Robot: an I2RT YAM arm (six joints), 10 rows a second.
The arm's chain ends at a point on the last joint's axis. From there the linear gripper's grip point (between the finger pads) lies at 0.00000 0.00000 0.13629 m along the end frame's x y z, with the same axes.
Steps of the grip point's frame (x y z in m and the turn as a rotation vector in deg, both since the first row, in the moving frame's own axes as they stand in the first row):
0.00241 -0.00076 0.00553 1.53 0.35 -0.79
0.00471 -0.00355 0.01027 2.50 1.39 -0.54
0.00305 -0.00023 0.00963 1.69 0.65 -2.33
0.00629 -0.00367 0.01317 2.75 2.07 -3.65
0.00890 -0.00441 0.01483 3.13 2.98 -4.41
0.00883 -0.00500 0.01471 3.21 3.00 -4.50
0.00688 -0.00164 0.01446 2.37 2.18 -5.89
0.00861 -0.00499 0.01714 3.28 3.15 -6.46
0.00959 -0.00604 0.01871 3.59 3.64 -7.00
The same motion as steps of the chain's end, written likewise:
0.00160 0.00288 0.00558 1.53 0.35 -0.79
0.00143 0.00241 0.01044 2.50 1.39 -0.54
0.00159 0.00382 0.00970 1.69 0.65 -2.33
0.00158 0.00302 0.01342 2.75 2.07 -3.65
0.00211 0.00329 0.01522 3.13 2.98 -4.41
0.00201 0.00290 0.01511 3.21 3.00 -4.50
0.00200 0.00425 0.01468 2.37 2.18 -5.89
0.00158 0.00321 0.01757 3.28 3.15 -6.46
0.00149 0.00299 0.01925 3.59 3.64 -7.00

